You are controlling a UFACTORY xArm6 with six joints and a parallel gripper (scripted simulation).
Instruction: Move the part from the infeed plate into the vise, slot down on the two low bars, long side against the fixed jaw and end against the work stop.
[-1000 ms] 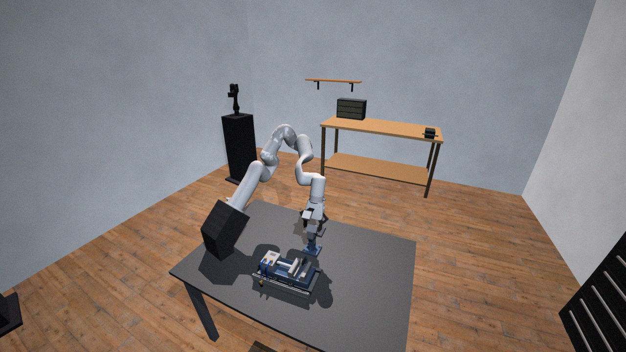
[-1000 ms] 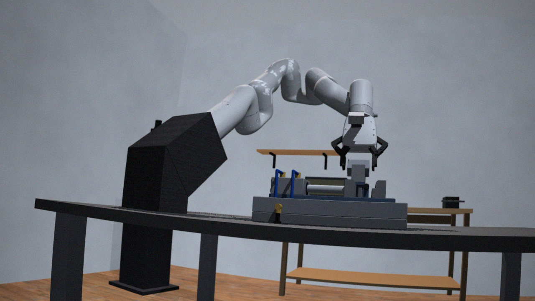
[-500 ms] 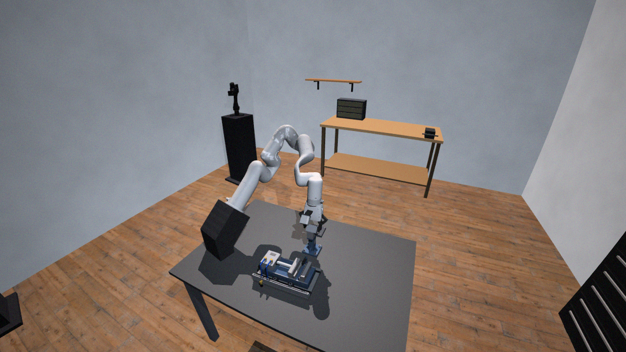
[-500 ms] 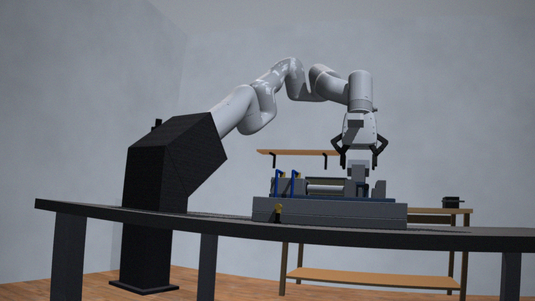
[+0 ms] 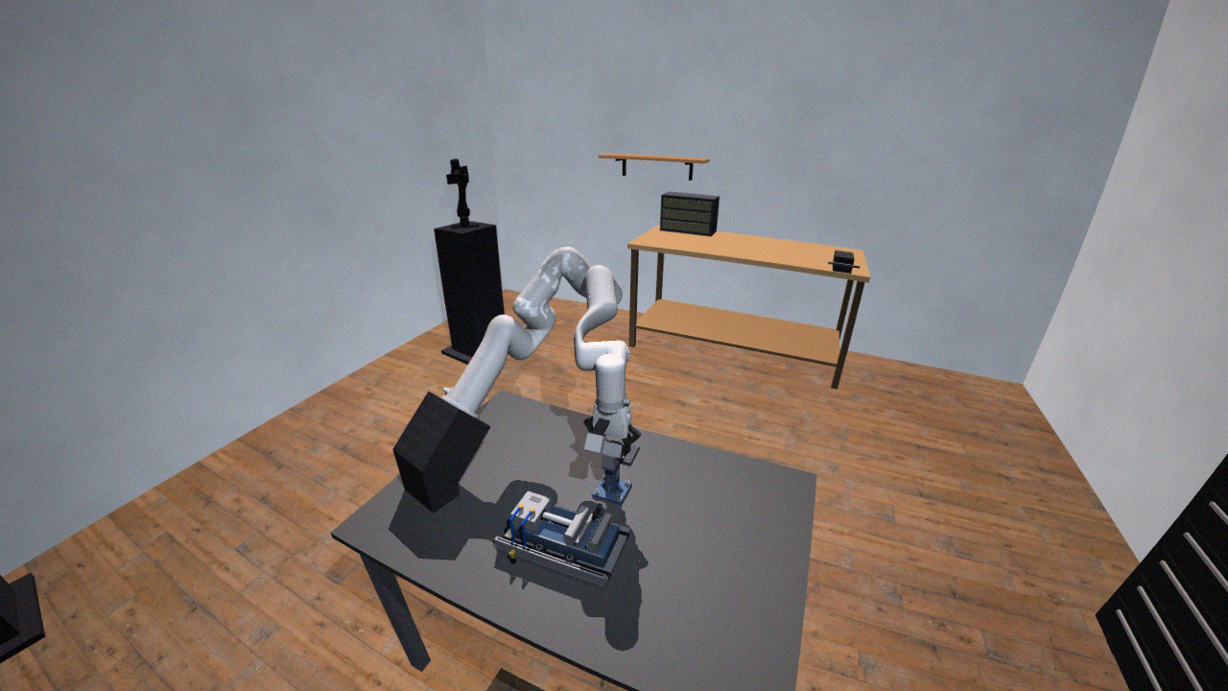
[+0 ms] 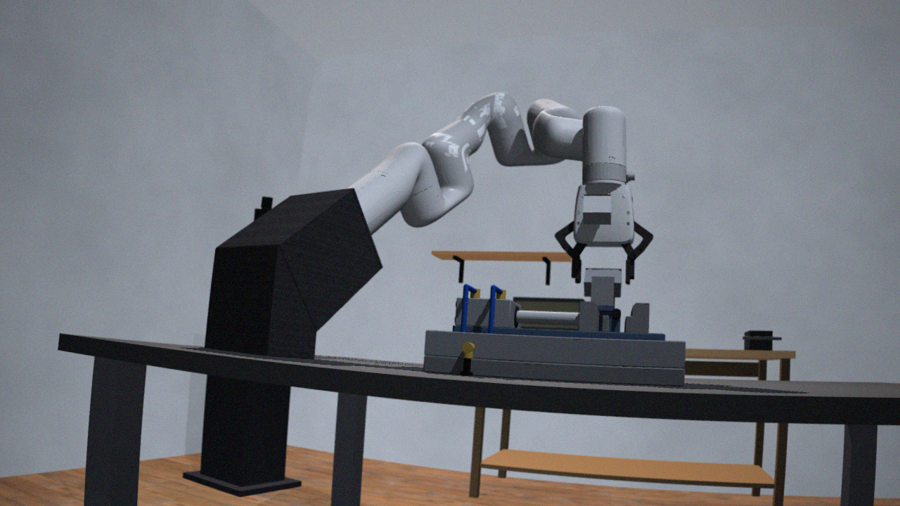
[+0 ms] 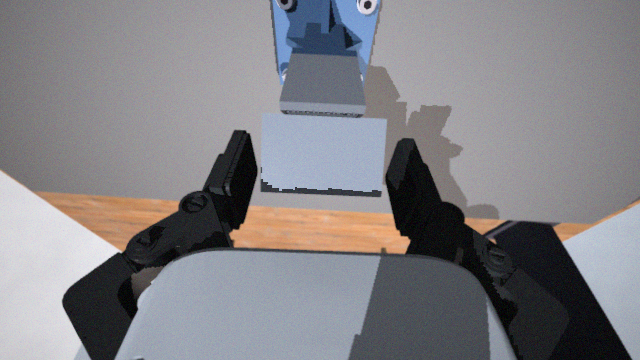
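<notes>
The part is 20 mm below my hand. From my hand the other things lie so: moving jaw: 220 mm to the right, 90 mm below, 40 mm ahead; work stop: 170 mm to the right, 80 mm below, 60 mm ahead; fixed jaw: 210 mm to the right, 100 mm ahead, 90 mm below.
</notes>
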